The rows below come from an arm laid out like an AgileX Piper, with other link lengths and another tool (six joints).
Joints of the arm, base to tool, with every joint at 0 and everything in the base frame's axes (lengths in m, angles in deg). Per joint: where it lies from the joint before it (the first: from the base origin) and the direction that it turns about. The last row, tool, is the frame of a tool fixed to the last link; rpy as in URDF.
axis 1: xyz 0.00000 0.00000 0.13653 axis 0 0 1
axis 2: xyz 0.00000 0.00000 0.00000 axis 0 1 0
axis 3: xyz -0.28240 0.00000 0.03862 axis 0 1 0
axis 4: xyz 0.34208 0.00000 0.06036 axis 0.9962 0 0.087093
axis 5: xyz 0.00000 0.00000 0.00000 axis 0 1 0
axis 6: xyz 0.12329 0.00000 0.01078 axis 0.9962 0 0.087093
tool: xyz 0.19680 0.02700 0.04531 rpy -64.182 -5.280 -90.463
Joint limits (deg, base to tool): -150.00..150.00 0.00..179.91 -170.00..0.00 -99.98..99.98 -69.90..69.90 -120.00..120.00
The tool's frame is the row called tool.
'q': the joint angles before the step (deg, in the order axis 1, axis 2, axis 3, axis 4, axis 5, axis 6). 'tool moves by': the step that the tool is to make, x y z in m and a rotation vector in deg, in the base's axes. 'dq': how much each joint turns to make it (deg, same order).
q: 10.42 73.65 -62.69 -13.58 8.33 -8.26
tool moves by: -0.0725 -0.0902 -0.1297 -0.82 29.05 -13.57
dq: -3.49 -3.17 -0.01 -0.09 33.43 4.82
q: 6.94 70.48 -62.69 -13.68 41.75 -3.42
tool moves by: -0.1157 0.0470 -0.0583 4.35 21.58 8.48
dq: 0.00 -3.11 0.00 15.30 23.07 -13.78
